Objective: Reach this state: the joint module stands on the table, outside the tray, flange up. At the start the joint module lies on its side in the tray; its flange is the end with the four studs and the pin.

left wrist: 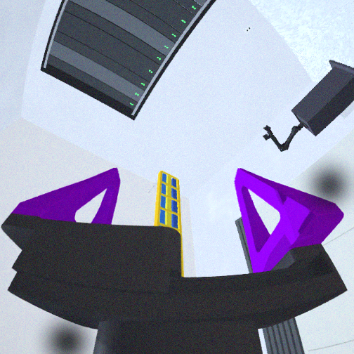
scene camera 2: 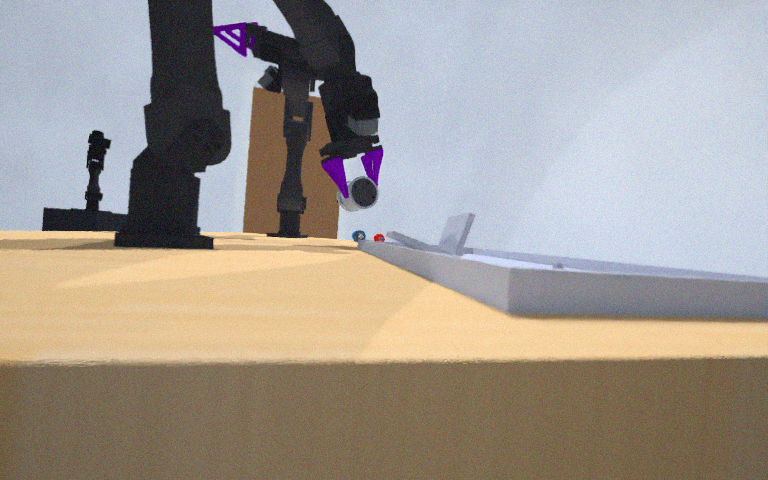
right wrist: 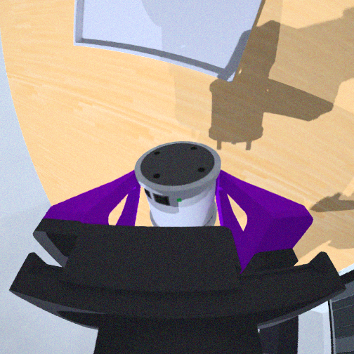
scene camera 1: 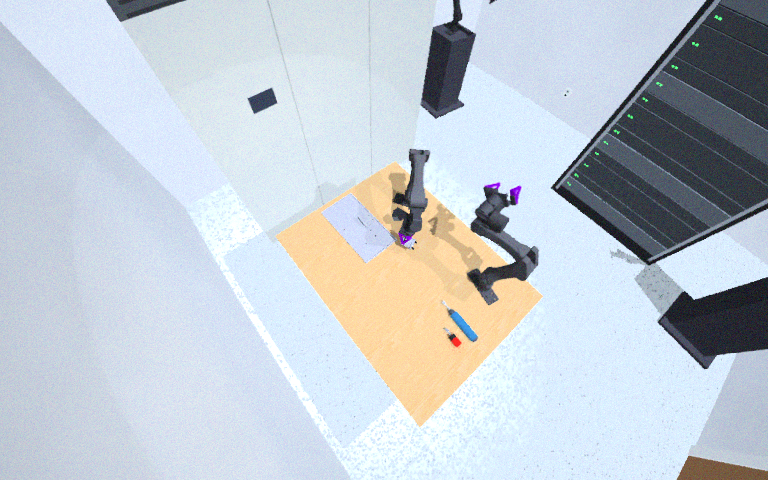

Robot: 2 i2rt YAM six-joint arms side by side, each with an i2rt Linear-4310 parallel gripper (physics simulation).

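Places are measured from the left arm's base along level axes (x left, y ahead, z down), in centimetres.
Where they show: left gripper, between the fingertips: (scene camera 2: pixel 219 29) (scene camera 1: pixel 509 185); right gripper, between the fingertips: (scene camera 2: pixel 361 194) (scene camera 1: pixel 405 240); left arm's base, origin of its link: (scene camera 2: pixel 288 237) (scene camera 1: pixel 482 286); right arm's base, origin of its link: (scene camera 2: pixel 162 241).
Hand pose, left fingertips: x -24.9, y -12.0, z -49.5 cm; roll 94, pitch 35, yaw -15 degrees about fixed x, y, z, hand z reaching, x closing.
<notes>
Each offset is from my left fingertips to the top centre of the thing. "spot": to the spot under its first point. Level surfaces: height alone.
The joint module {spot: dx -9.4, dy +38.0, dz +36.7 cm} (scene camera 1: pixel 410 243) (scene camera 2: pixel 364 193) (right wrist: pixel 177 165) is a white and grey cylinder. My right gripper (scene camera 1: pixel 404 240) (scene camera 2: pixel 361 185) (right wrist: pixel 177 175) is shut on its sides and holds it in the air above the table {dz +49.5 cm} (scene camera 1: pixel 396 322), beside the tray {dx -37.2, dy +55.2, dz +47.9 cm} (scene camera 1: pixel 369 249) (scene camera 2: pixel 594 294) (right wrist: pixel 115 22). The module lies roughly on its side, tilted. Its dark flat end with four holes faces scene camera 2 and shows in the right wrist view. The flange end points away from the tray; small studs show in scene camera 1. My left gripper (scene camera 1: pixel 505 187) (scene camera 2: pixel 229 36) (left wrist: pixel 177 174) is open and empty, raised high.
A blue-handled screwdriver {spot: dx +37.2, dy +33.6, dz +45.4 cm} (scene camera 1: pixel 464 325) and a smaller red-handled one {dx +38.9, dy +41.0, dz +46.1 cm} (scene camera 1: pixel 454 339) lie on the table away from the tray. Thin grey upright pieces (scene camera 2: pixel 457 233) stand in the tray. The left arm is mounted near the table's right edge in scene camera 1.
</notes>
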